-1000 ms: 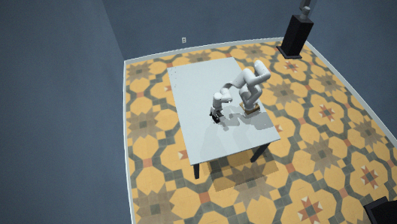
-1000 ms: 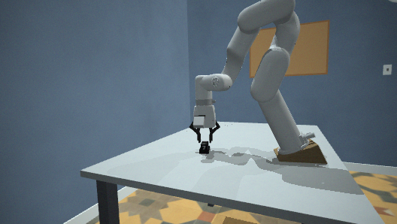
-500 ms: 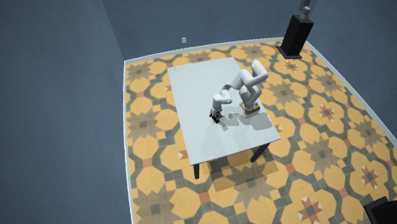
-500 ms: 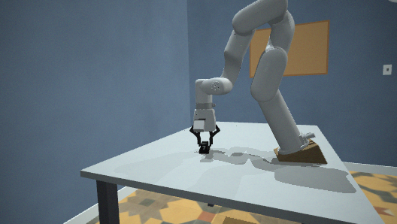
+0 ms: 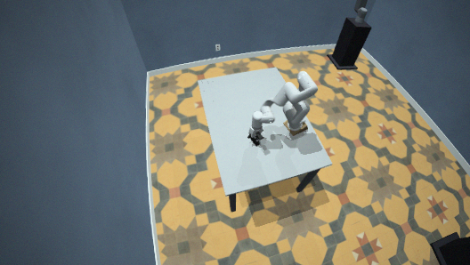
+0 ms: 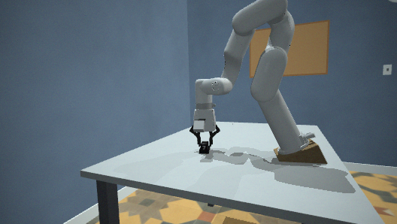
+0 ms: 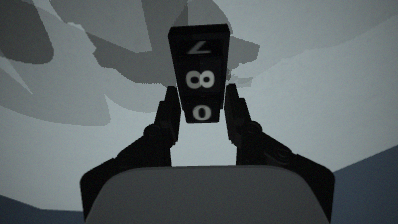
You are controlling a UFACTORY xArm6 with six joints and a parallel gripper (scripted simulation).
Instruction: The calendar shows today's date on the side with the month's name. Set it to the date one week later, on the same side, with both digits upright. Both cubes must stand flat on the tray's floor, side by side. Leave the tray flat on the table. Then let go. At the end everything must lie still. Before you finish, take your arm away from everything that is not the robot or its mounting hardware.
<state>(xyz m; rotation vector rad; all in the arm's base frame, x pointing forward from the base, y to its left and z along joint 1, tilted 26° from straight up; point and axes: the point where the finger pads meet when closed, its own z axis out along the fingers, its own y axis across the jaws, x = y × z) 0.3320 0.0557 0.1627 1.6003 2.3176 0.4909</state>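
Right now my hand is 3 cm above the black calendar tray, 1 cm to the right of it and 1 cm past it.
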